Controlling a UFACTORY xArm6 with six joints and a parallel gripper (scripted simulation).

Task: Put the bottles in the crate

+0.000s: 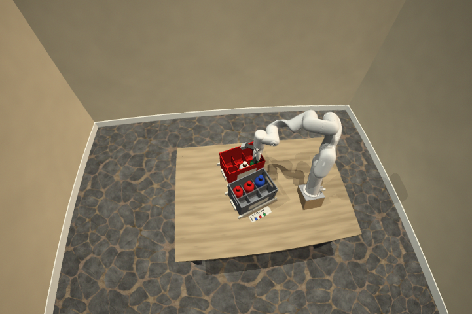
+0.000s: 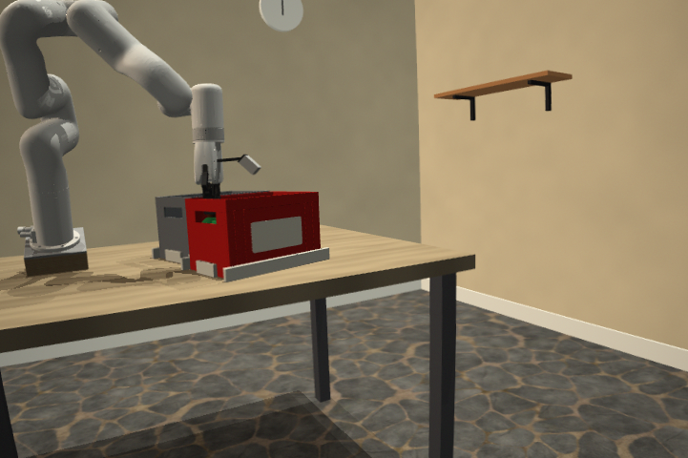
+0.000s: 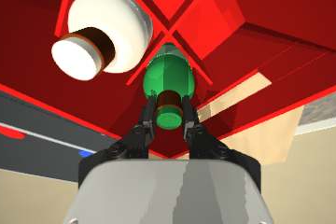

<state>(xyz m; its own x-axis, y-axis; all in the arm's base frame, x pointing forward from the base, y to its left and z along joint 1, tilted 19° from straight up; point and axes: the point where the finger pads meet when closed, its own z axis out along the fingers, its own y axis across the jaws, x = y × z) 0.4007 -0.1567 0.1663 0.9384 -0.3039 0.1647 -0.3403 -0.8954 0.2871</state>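
My hand is 7 cm above the green-label bottle. The rest, counted from my hand: white-label bottle (8 cm ahead, 4 cm to the left, 7 cm below); red crate (10 cm ahead, 7 cm below); blue bottle (3 cm behind, 14 cm to the left, 7 cm below).
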